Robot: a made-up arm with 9 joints. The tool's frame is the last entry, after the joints.
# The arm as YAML. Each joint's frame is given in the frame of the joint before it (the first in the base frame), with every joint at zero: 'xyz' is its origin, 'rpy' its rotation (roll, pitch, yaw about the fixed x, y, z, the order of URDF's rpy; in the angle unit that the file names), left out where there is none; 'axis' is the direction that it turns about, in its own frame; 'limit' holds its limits. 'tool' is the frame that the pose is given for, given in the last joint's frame.
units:
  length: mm
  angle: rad
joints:
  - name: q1
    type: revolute
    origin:
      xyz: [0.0, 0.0, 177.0]
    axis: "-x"
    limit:
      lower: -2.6
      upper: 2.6
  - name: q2
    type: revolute
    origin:
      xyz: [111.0, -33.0, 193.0]
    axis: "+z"
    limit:
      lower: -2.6
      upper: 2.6
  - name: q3
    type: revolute
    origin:
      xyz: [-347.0, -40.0, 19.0]
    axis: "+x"
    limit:
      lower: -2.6
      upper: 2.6
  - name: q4
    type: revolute
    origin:
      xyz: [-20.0, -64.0, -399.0]
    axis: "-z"
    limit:
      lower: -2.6
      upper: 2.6
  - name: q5
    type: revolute
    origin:
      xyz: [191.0, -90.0, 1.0]
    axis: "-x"
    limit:
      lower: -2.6
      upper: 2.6
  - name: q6
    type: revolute
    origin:
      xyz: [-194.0, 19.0, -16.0]
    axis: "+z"
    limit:
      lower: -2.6
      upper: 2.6
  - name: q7
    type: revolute
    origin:
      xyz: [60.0, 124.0, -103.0]
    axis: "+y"
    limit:
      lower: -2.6
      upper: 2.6
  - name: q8
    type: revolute
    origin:
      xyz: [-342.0, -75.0, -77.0]
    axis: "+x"
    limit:
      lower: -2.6
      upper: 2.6
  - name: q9
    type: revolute
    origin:
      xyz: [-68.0, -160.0, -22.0]
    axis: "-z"
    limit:
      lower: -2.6
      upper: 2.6
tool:
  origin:
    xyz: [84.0, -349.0, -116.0]
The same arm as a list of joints. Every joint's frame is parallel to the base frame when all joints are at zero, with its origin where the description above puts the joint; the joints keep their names.
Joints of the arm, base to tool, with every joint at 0 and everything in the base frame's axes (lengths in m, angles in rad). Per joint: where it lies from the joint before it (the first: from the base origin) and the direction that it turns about. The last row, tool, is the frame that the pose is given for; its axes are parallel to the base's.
q1: axis -1 0 0 offset 0 0 0.177
q2: axis 0 0 1 offset 0.111 -0.033 0.193
q3: axis 1 0 0 offset -0.347 -0.04 0.019
q4: axis 0 0 -1 offset -0.02 -0.064 -0.399
q5: axis -1 0 0 offset 0.191 -0.09 0.001
q6: axis 0 0 1 offset -0.194 0.019 -0.016
q7: axis 0 1 0 offset 0.06 0.124 -0.103
q8: axis 1 0 0 offset -0.342 -0.075 -0.077
q9: axis 0 0 -1 offset -0.068 -0.16 -0.022
tool: offset 0.084 -0.349 -0.116
Joint limits (rad, base to tool): -2.6..2.6 -2.6..2.6 -2.6..2.6 -2.6..2.6 -2.6..2.6 -2.6..2.6 -2.6..2.6 -2.6..2.6 -2.6..2.6

